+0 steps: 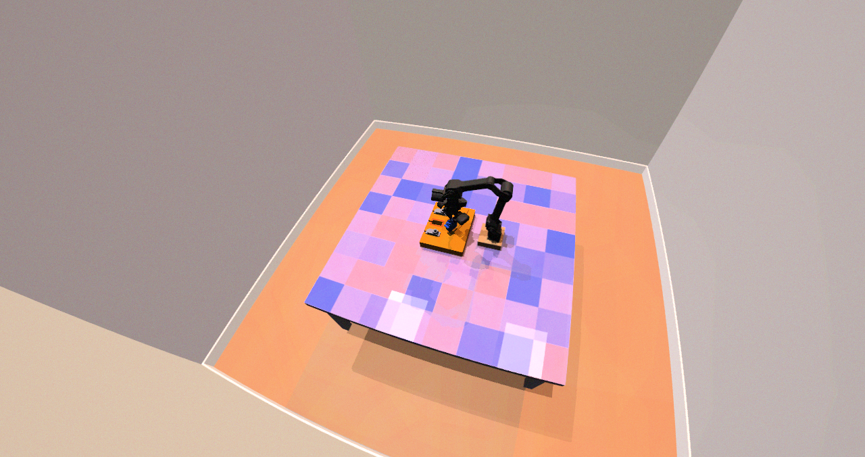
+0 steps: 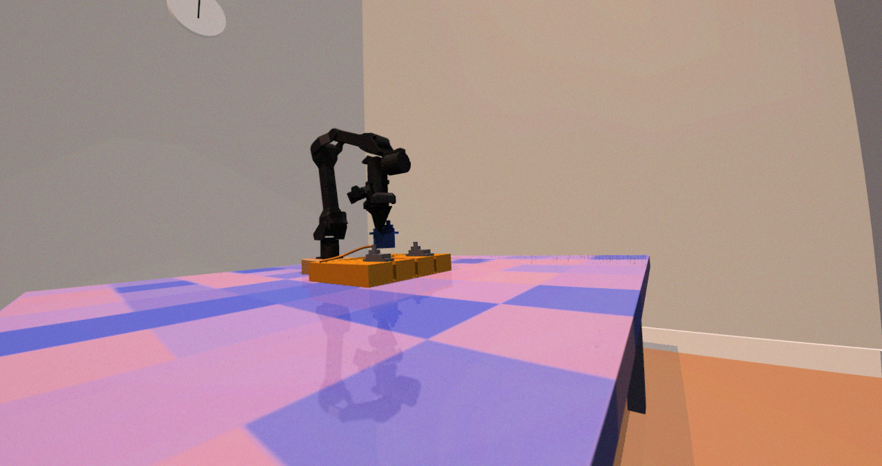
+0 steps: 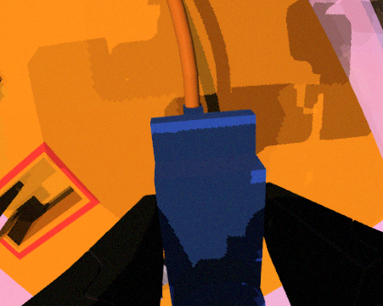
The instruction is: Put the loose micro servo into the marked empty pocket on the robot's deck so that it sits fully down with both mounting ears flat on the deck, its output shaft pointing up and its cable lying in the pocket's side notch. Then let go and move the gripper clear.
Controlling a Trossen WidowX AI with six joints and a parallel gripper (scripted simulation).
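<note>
Right now the orange deck is 10 cm below my gripper tip, 2 cm to the right of it and 1 cm behind it.
</note>
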